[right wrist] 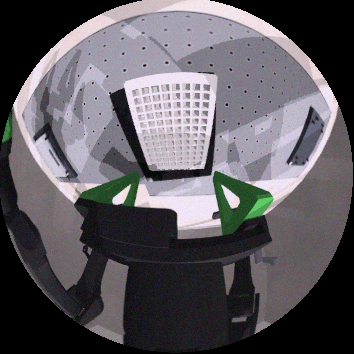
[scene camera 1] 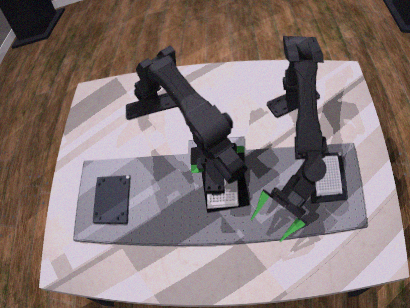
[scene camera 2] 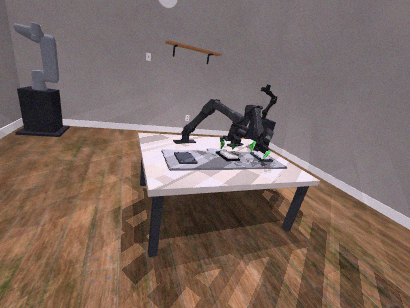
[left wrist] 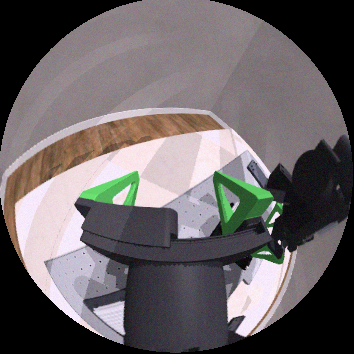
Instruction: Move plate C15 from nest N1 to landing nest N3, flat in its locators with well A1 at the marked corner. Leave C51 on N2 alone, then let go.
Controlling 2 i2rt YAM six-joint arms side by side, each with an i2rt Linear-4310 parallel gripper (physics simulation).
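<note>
A white well plate (scene camera 1: 222, 199) (scene camera 2: 229, 155) (right wrist: 172, 120) lies in the black middle nest (scene camera 1: 243, 195) (right wrist: 125, 115). Another white plate (scene camera 1: 328, 175) (left wrist: 111, 314) lies in the right-hand nest (scene camera 1: 330, 198). The dark left-hand nest (scene camera 1: 111, 200) (scene camera 2: 185, 157) (right wrist: 306, 137) holds no plate and has a white dot at its far right corner. Labels and well A1 cannot be read. My right gripper (scene camera 1: 217, 159) (right wrist: 175, 174) is open above the near end of the middle plate in its wrist view, apart from it. My left gripper (scene camera 1: 267, 229) (left wrist: 175, 174) is open and empty, between the middle and right-hand nests.
A grey perforated board (scene camera 1: 165, 225) bears the nests on a pale table (scene camera 1: 125, 265). The two arms stand close together over its middle and right. A grey robot (scene camera 2: 49, 57) on a black pedestal and a wall shelf (scene camera 2: 192, 47) are in the background.
</note>
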